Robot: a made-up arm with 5 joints.
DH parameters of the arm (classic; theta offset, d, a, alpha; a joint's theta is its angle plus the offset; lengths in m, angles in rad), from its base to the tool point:
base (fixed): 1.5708 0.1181 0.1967 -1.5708
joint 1: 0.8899 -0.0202 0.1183 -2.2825
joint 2: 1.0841 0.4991 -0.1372 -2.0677
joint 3: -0.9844 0 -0.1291 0
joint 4: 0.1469 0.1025 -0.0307 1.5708
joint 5: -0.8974 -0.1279 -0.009 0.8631
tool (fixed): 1.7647 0.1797 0 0
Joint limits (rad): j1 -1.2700..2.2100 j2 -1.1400..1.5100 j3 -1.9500..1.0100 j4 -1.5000..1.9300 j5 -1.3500..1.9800
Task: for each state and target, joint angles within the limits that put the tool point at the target. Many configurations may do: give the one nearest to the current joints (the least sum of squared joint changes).
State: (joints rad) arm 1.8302 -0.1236 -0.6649 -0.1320 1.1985
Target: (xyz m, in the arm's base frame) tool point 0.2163 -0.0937 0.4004
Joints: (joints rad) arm 1.6883 -0.3522 -0.9201 -0.0556 1.3822
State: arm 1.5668 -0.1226 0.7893 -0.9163 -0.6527
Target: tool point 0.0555 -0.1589 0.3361
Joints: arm 0.8902 -0.3442 0.9241 -1.0968 -0.5043
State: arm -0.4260 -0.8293 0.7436 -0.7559 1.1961
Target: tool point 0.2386 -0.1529 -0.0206
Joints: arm 0.0253 -1.1400 0.1726 -0.7823 1.0612
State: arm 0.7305 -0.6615 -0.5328 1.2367 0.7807
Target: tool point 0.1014 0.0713 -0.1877
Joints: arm -0.2476 -0.5400 -1.1201 0.7630 0.2133
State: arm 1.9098 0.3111 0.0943 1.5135 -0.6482
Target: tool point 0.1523 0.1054 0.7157
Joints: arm 2.0087 0.3308 0.5272 1.5582 -0.5170
